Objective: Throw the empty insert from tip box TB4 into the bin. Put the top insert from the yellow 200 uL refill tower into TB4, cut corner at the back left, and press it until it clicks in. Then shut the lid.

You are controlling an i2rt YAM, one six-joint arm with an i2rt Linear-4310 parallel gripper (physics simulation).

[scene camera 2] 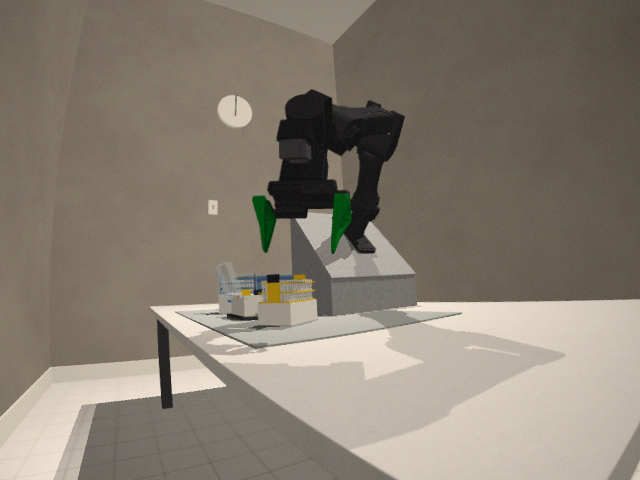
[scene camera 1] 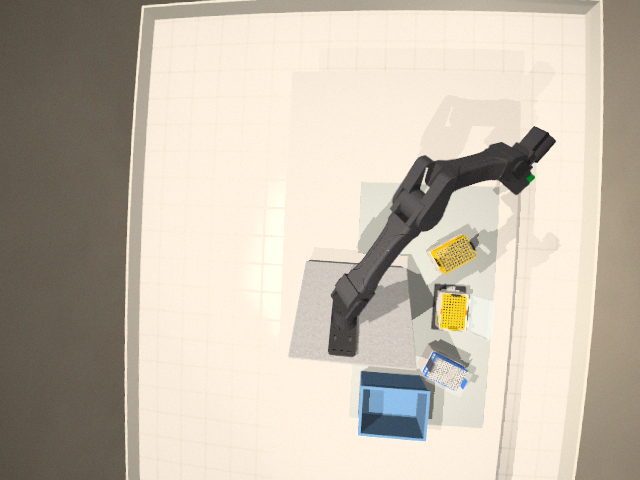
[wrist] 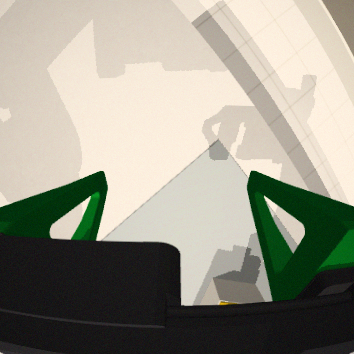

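Observation:
My gripper [scene camera 2: 299, 252] [wrist: 176, 178] is open, with nothing between its green fingers. It hangs high above the far end of the mat, beyond the yellow refill tower. The yellow refill tower [scene camera 1: 453, 253] [scene camera 2: 287, 291] stands turned on the mat, with stacked tip inserts on a white base; a corner of it shows at the bottom of the wrist view. The tip box [scene camera 1: 453, 312] [scene camera 2: 245, 305], which I take for TB4, stands beside it with a yellow insert inside and its clear lid [scene camera 1: 481, 316] open to the right. The blue bin [scene camera 1: 394, 437] stands near the arm's base; no insert shows in it.
A blue refill tower [scene camera 1: 445, 370] stands on the mat [scene camera 1: 377, 206] [scene camera 2: 361, 324] [wrist: 170, 215] between the tip box and the bin. The arm rises from a grey sloped block [scene camera 1: 310, 330] [scene camera 2: 372, 291]. The table's edge runs along the right of the mat in the overhead view.

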